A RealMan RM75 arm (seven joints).
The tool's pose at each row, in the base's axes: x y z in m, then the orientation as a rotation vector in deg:
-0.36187, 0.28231, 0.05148, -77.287, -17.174, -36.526
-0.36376, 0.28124, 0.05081, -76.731, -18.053, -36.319
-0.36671, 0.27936, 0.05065, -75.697, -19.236, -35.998
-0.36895, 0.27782, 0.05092, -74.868, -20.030, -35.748
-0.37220, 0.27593, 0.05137, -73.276, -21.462, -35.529
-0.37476, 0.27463, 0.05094, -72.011, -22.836, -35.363
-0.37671, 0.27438, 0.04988, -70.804, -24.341, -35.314
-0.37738, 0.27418, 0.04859, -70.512, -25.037, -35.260
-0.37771, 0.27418, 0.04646, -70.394, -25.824, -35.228
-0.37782, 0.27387, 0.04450, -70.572, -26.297, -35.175
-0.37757, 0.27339, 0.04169, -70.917, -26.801, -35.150
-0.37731, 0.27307, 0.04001, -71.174, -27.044, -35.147
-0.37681, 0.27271, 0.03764, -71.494, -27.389, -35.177
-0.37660, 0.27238, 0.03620, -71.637, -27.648, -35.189
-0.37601, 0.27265, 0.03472, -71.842, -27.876, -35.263
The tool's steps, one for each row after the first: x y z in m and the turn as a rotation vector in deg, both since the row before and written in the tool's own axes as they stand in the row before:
-0.00160, -0.00066, -0.00147, 0.743, -0.519, -0.362
-0.00197, -0.00180, -0.00227, 1.271, -0.632, -0.463
-0.00126, -0.00174, -0.00169, 0.984, -0.401, -0.291
-0.00187, -0.00257, -0.00205, 1.798, -0.580, -0.705
-0.00197, -0.00146, -0.00156, 1.464, -0.627, -0.709
-0.00209, -0.00047, -0.00063, 1.394, -0.688, -0.874
-0.00126, 0.00048, -0.00058, 0.407, -0.425, -0.367
-0.00157, 0.00135, -0.00061, 0.256, -0.539, -0.422
-0.00125, 0.00129, -0.00085, -0.064, -0.425, -0.210
-0.00149, 0.00210, -0.00124, -0.221, -0.490, -0.235
-0.00082, 0.00132, -0.00076, -0.192, -0.263, -0.113
-0.00108, 0.00197, -0.00097, -0.243, -0.341, -0.189
-0.00071, 0.00111, -0.00069, -0.091, -0.228, -0.143
-0.00056, 0.00151, -0.00012, -0.172, -0.197, -0.165

